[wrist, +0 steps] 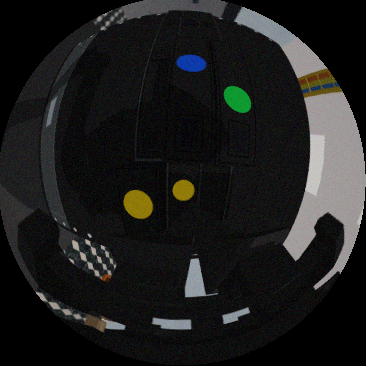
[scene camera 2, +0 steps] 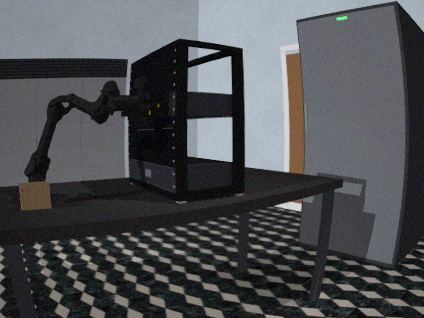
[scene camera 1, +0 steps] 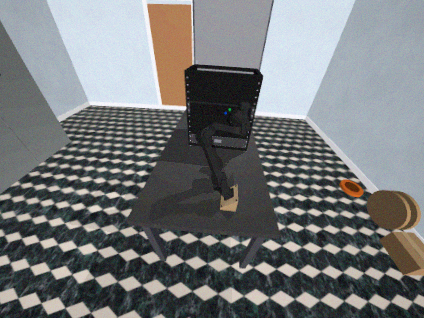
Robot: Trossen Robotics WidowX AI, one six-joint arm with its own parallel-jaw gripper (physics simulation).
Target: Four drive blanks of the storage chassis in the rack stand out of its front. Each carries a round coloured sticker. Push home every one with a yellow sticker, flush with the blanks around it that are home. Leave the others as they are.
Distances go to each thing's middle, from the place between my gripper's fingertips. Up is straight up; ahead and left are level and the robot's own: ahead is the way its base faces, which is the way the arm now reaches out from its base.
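There's the rack (scene camera 2: 158, 161), and my hand is 150 mm to the right of it, 60 mm above it and 140 mm short of it.
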